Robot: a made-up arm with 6 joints. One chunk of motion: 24 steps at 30 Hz.
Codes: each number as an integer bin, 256 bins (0 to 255) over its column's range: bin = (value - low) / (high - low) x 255, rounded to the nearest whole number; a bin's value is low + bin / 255 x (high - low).
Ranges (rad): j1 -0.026..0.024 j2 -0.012..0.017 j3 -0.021..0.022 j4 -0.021..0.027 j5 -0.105..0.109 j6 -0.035..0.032
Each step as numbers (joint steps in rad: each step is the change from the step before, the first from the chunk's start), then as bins.
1 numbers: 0.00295 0.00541 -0.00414 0.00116 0.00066 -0.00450
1 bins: 148 153 100 118 126 116
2 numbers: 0.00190 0.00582 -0.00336 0.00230 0.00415 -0.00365
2 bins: 142 157 105 124 130 119
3 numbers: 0.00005 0.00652 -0.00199 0.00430 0.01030 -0.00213
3 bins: 133 163 113 134 137 125
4 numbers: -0.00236 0.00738 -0.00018 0.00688 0.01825 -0.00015
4 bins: 121 170 123 148 147 133
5 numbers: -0.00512 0.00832 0.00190 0.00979 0.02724 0.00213
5 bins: 106 179 136 164 158 141
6 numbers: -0.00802 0.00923 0.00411 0.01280 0.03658 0.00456
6 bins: 92 187 149 180 169 151
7 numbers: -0.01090 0.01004 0.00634 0.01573 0.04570 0.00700
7 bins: 77 194 162 195 180 160
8 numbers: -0.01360 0.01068 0.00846 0.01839 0.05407 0.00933
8 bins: 63 199 175 209 190 169
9 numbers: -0.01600 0.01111 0.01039 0.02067 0.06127 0.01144
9 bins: 51 203 186 221 198 177
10 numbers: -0.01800 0.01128 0.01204 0.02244 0.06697 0.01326
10 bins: 41 205 196 231 205 184
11 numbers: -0.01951 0.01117 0.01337 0.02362 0.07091 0.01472
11 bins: 33 204 204 237 210 189
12 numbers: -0.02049 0.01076 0.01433 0.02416 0.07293 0.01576
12 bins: 28 200 210 240 212 193
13 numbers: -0.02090 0.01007 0.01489 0.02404 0.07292 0.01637
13 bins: 26 194 213 239 212 196
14 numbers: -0.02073 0.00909 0.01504 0.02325 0.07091 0.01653
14 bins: 27 185 214 235 210 196
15 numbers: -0.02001 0.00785 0.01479 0.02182 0.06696 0.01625
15 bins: 31 175 212 227 205 195
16 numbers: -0.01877 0.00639 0.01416 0.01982 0.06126 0.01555
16 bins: 37 162 209 217 198 192
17 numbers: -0.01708 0.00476 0.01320 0.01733 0.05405 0.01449
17 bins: 45 147 203 204 190 188
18 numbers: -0.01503 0.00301 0.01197 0.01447 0.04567 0.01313
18 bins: 56 132 196 188 180 183
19 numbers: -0.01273 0.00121 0.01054 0.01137 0.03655 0.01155
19 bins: 68 116 187 172 169 177
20 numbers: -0.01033 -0.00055 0.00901 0.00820 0.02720 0.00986
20 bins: 80 101 178 155 158 171
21 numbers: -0.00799 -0.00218 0.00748 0.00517 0.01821 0.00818
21 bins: 92 86 169 139 147 164
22 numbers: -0.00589 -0.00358 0.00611 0.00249 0.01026 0.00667
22 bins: 103 74 161 125 137 159
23 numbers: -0.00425 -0.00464 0.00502 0.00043 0.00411 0.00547
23 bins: 111 65 154 114 130 154
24 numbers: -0.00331 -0.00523 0.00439 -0.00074 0.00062 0.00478
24 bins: 116 60 151 108 126 151
